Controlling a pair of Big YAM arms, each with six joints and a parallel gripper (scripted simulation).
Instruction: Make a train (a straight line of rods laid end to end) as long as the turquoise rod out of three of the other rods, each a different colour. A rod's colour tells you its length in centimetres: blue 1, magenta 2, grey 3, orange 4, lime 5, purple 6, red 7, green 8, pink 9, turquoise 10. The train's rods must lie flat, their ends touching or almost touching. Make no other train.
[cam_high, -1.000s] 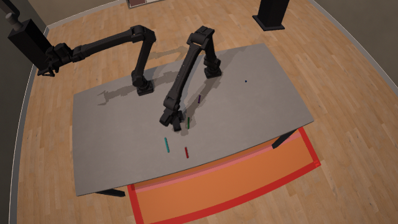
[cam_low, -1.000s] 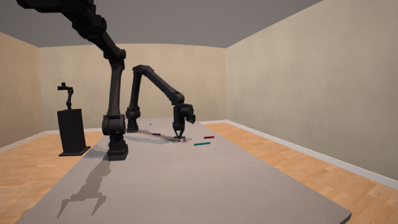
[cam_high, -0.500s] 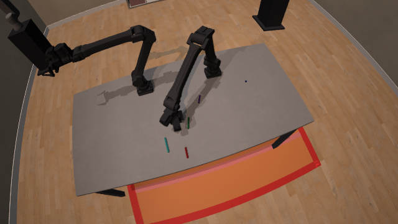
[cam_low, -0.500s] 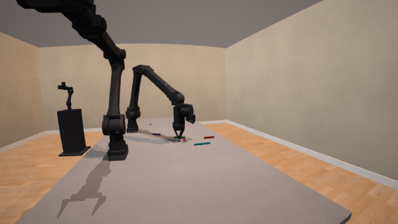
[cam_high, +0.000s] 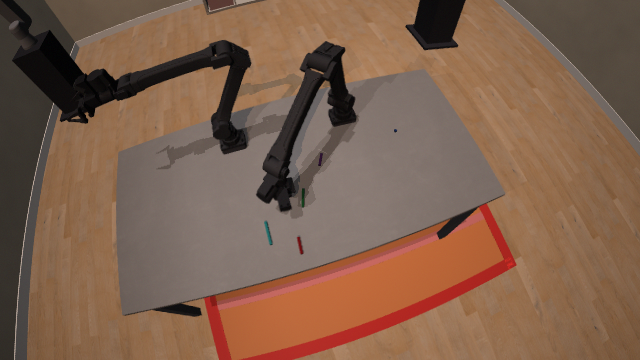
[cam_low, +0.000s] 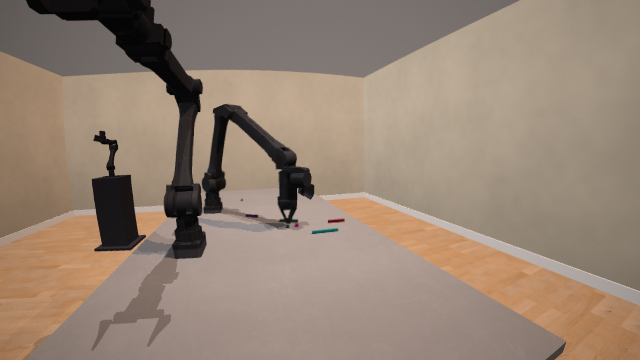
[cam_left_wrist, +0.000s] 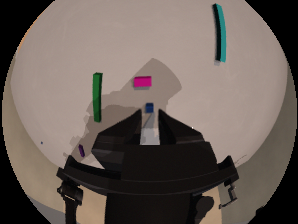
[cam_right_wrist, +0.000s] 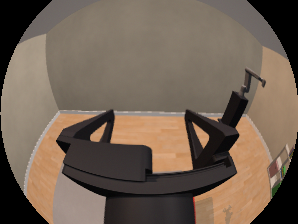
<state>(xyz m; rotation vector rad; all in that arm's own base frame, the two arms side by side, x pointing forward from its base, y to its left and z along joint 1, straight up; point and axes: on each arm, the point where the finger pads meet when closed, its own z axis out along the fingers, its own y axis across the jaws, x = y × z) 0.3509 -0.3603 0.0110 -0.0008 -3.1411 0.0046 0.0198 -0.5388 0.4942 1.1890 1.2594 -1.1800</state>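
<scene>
The magenta rod lies 40 mm ahead of my left hand, 10 mm to the left of it and 20 mm below it. Also, from my left hand: turquoise rod 130 mm ahead, 100 mm to the right, 20 mm below; red rod 210 mm ahead, 10 mm to the left, 20 mm below; green rod 10 mm ahead, 80 mm to the left, 20 mm below.
</scene>
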